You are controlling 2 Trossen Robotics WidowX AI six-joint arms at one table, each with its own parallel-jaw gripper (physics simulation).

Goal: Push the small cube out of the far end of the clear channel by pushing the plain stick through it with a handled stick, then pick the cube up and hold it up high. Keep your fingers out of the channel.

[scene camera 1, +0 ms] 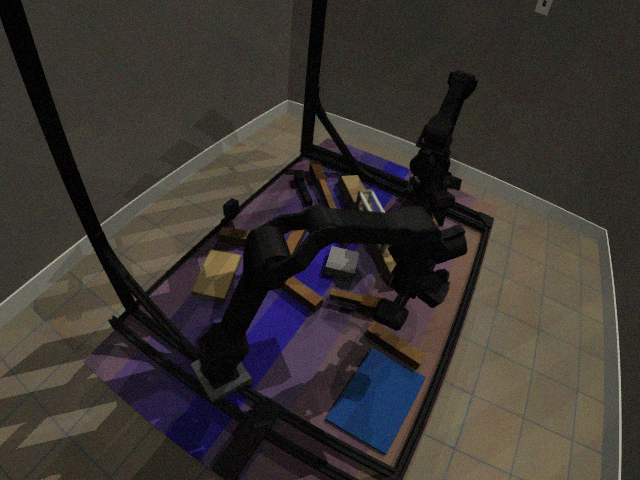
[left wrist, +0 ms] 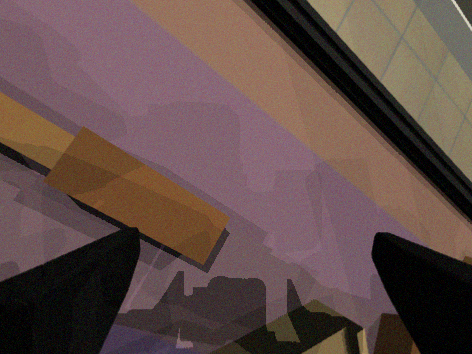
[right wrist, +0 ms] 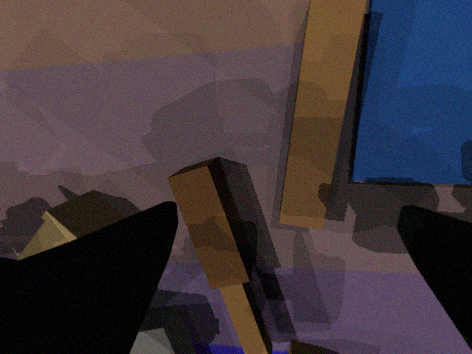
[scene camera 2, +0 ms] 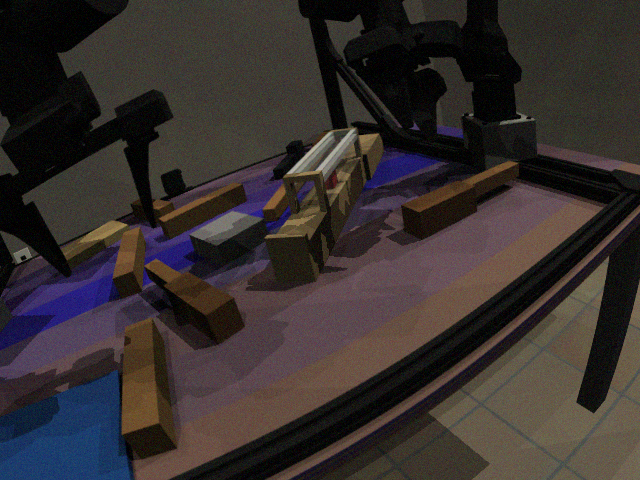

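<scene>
The clear channel [scene camera 1: 377, 202] [scene camera 2: 338, 151] has pale rails and stands on a tan wooden base. A small red cube [scene camera 2: 331, 179] shows inside it in scene camera 2. One handled stick [scene camera 2: 439, 206] [left wrist: 140, 195] lies on the table at the right of scene camera 2. A similar handled stick [scene camera 2: 206, 304] [right wrist: 210, 230] lies nearer the blue mat. Several plain wooden bars lie about; I cannot tell which is the plain stick. My left gripper [left wrist: 256, 241] [scene camera 2: 417, 130] is open and empty above the table, beyond the first handled stick in scene camera 2. My right gripper [right wrist: 285, 214] [scene camera 2: 110, 249] is open and empty above the bars.
A grey block [scene camera 1: 341, 259] [scene camera 2: 230, 235] lies beside the channel. A blue mat [scene camera 1: 382, 397] [scene camera 2: 56, 428] lies near the table edge with a wooden bar [scene camera 1: 395, 345] [scene camera 2: 147, 382] along it. A yellowish block [scene camera 1: 217, 273] lies farther left. A black frame surrounds the table.
</scene>
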